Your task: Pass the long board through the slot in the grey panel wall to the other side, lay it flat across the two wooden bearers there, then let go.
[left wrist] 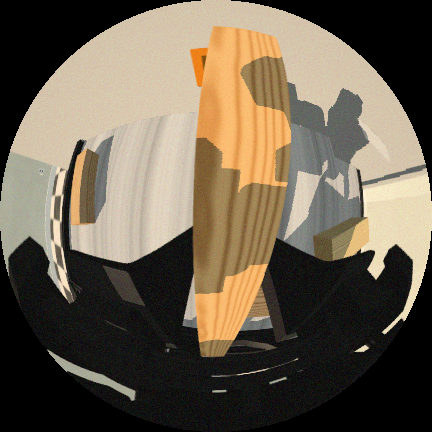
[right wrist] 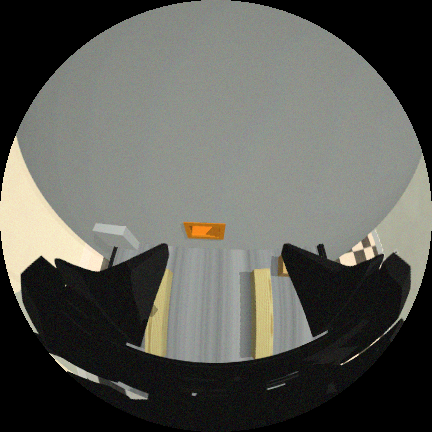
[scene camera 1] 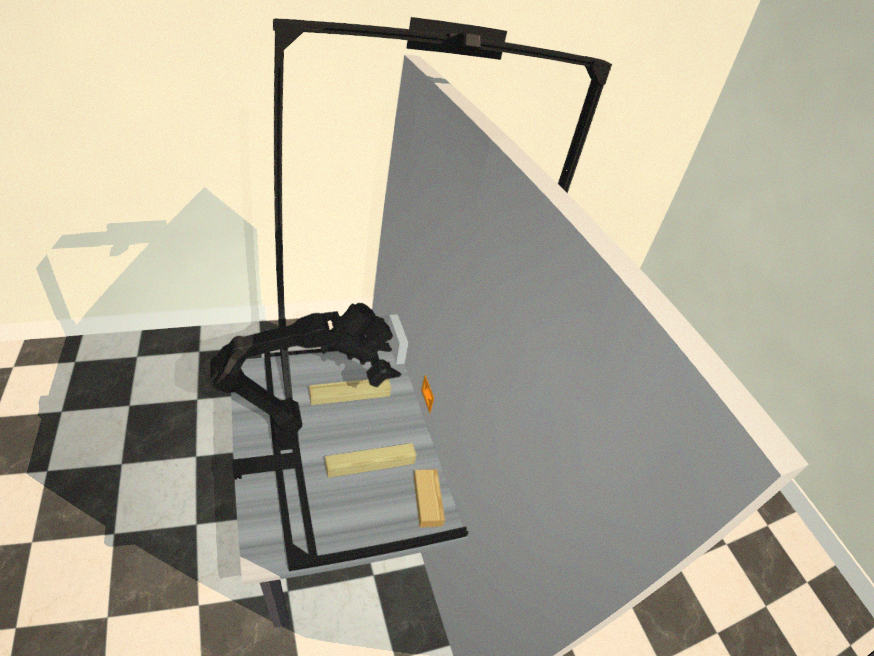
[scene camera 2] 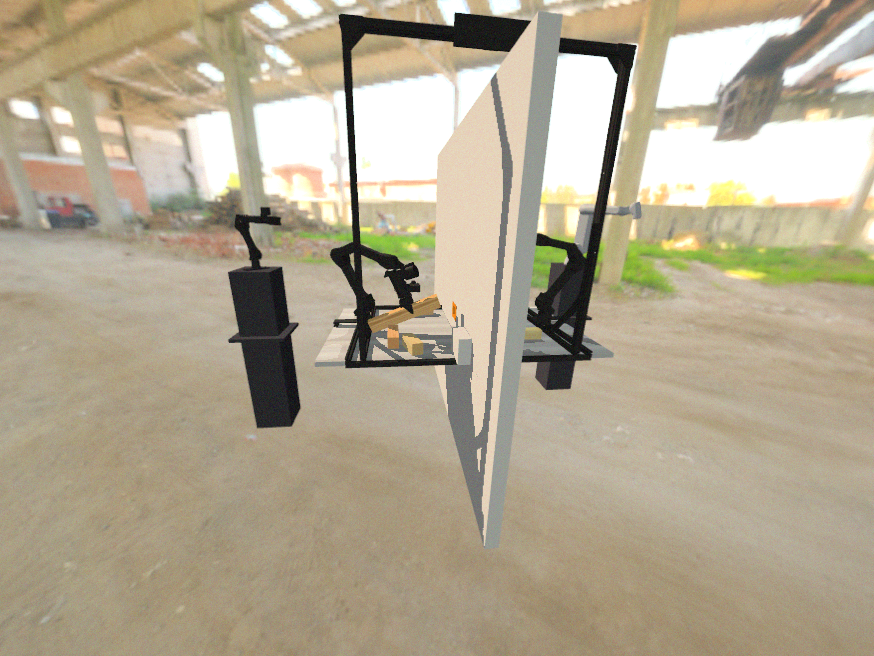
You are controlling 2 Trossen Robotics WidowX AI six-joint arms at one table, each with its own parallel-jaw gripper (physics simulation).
Labels:
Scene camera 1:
my right gripper: 395, 362
grey panel wall: 594, 444

